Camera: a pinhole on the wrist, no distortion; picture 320 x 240 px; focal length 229.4 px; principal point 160.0 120.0 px. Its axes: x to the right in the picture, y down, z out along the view. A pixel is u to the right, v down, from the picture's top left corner.
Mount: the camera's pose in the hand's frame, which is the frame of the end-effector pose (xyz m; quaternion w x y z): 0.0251 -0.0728 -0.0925 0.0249 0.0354 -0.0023 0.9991
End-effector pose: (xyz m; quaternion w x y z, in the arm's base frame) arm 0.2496 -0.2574 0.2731 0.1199 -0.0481 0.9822 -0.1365
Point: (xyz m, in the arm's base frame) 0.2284 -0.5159 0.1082
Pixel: 123.8 210.5
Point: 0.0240 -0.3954 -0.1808
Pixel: 39.5 76.3
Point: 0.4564 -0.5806 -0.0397
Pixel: 224.1 194.7
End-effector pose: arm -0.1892 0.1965 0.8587 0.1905 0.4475 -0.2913 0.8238
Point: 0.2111 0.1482 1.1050
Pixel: 185.8 214.3
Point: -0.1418 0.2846 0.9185
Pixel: 157.8 218.6
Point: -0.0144 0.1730 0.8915
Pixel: 268.0 144.3
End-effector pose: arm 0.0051 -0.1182 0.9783 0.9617 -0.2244 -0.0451 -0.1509
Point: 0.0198 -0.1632 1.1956
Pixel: 144.5 162.1
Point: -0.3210 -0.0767 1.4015
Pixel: 307.7 207.9
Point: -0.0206 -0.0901 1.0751
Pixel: 230.6 63.1
